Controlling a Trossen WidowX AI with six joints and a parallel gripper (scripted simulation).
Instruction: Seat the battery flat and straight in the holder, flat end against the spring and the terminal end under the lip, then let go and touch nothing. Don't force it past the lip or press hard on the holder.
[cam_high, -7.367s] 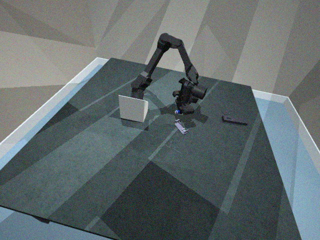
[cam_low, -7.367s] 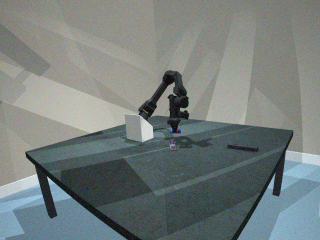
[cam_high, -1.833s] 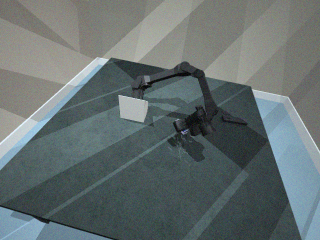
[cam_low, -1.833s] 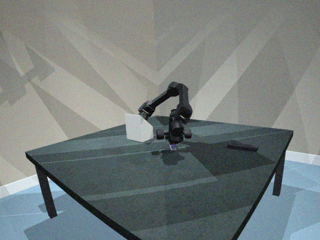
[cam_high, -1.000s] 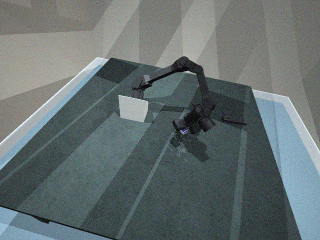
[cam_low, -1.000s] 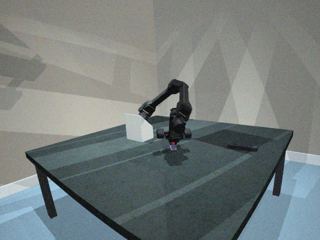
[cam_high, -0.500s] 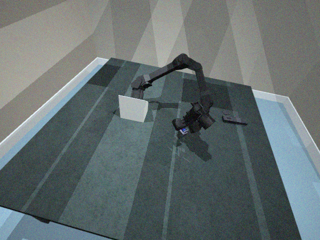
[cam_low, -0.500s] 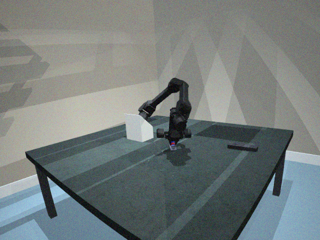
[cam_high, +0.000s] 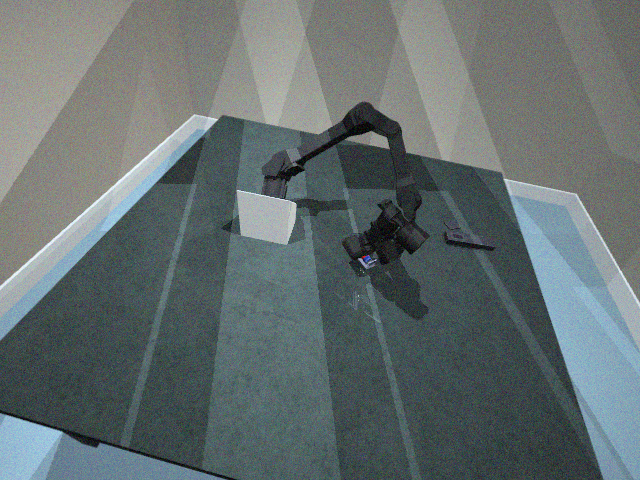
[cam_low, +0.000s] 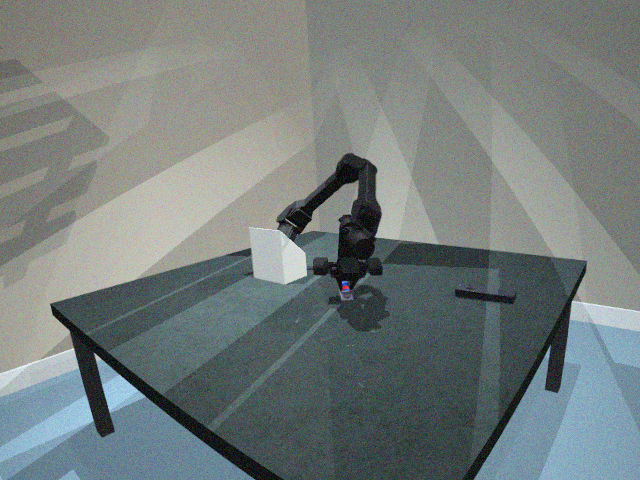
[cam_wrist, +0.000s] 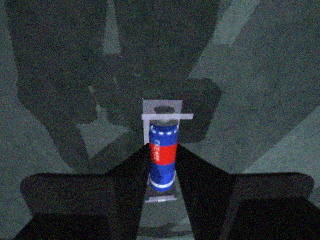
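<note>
My gripper tip is 3 cm to the left of the spring and 2 cm short of it. Round my gripper tip: battery 1 cm above.
</note>
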